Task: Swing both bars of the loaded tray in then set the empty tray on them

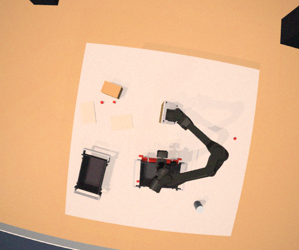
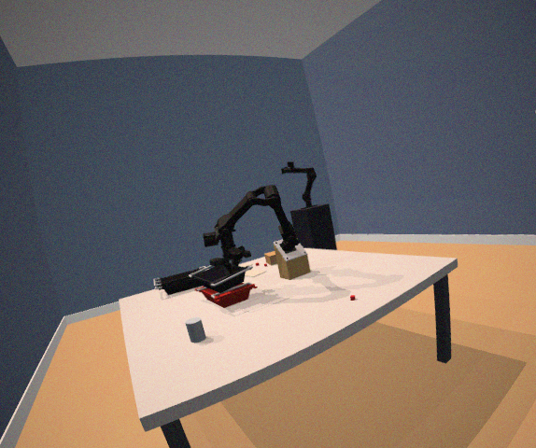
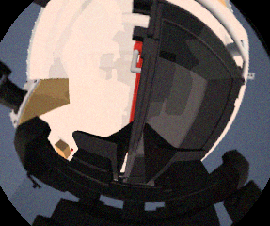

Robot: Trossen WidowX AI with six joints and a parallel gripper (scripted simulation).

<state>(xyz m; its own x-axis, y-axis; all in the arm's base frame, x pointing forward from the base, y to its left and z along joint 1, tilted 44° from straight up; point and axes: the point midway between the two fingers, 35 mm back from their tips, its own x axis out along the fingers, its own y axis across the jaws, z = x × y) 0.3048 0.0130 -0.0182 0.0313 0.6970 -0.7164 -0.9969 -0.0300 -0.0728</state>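
Now: gripper tip 70 mm short of the black tray and 30 mm below it. From my gripper tip the other things lie so: grey cylinder 330 mm to the left, 300 mm ahead, 60 mm below; tan box 420 mm behind, 390 mm to the right, 60 mm below.
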